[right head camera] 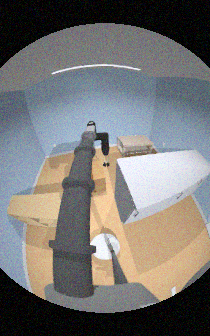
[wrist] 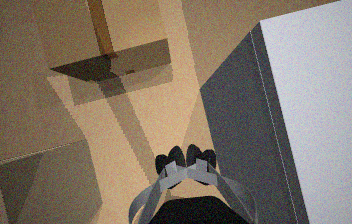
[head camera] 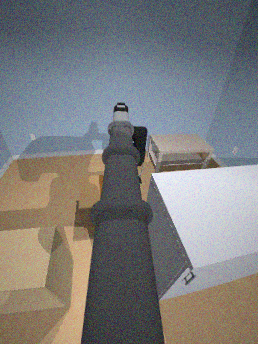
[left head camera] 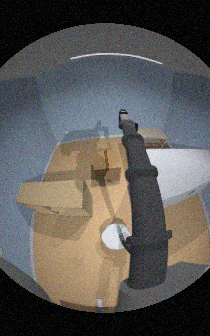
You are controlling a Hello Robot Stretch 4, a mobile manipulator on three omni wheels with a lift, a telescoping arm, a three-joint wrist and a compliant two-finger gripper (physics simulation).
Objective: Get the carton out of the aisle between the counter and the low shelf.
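Pixels of known places: gripper, fingertip midpoint: (right head camera: 105, 166) (wrist: 185, 158); robot's base at its link origin: (right head camera: 104, 245) (left head camera: 115, 235).
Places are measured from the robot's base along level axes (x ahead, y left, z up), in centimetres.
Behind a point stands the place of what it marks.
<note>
The carton (head camera: 86, 215) @(x 99.6, y 32.7, z 26.1 cm) (left head camera: 112, 174) @(x 103.2, y 6.8, z 17.9 cm) (right head camera: 99, 187) @(x 103.6, y 4.6, z 9.8 cm) (wrist: 137, 25) @(x 111.1, y 3.4, z 37.8 cm), a tan box with a brown tape strip, stands on the floor in the aisle; the arm partly hides it in the head views. The white-topped, grey-sided counter (head camera: 215, 215) @(x 54.0, y -49.9, z 88.2 cm) (left head camera: 180, 172) @(x 55.9, y -66.6, z 88.2 cm) (right head camera: 165, 175) @(x 57.6, y -70.1, z 88.2 cm) (wrist: 315, 100) @(x 77.2, y -27.3, z 88.2 cm) is to its right. The tan low shelf (head camera: 25, 255) @(x 47.6, y 56.5, z 58.2 cm) (left head camera: 55, 195) @(x 41.2, y 76.8, z 58.2 cm) (right head camera: 35, 205) @(x 42.5, y 88.8, z 58.2 cm) (wrist: 50, 175) @(x 58.9, y 43.0, z 35.7 cm) is to its left and nearer. My gripper (right head camera: 106, 164) @(x 72.3, y -8.7, z 93.4 cm) (wrist: 185, 158) @(x 72.3, y -8.7, z 93.4 cm) points down from high up, apart from the carton. Its fingertips are nearly together, with nothing between them.
A small wooden table (head camera: 181, 144) @(x 217.9, y -96.0, z 42.2 cm) (right head camera: 135, 141) @(x 213.3, y -93.8, z 42.2 cm) stands at the back right, beyond the counter. The raised dark arm (head camera: 120, 250) @(x 17.1, y 0.2, z 136.0 cm) (left head camera: 146, 215) @(x 12.4, y 1.2, z 136.0 cm) (right head camera: 75, 225) @(x 12.4, y -1.4, z 136.0 cm) crosses the head views. A round white base part (left head camera: 115, 236) @(x -0.3, y 0.6, z 18.7 cm) (right head camera: 105, 246) @(x -0.2, y -1.6, z 18.7 cm) is low in the side head views. Walls enclose the room.
</note>
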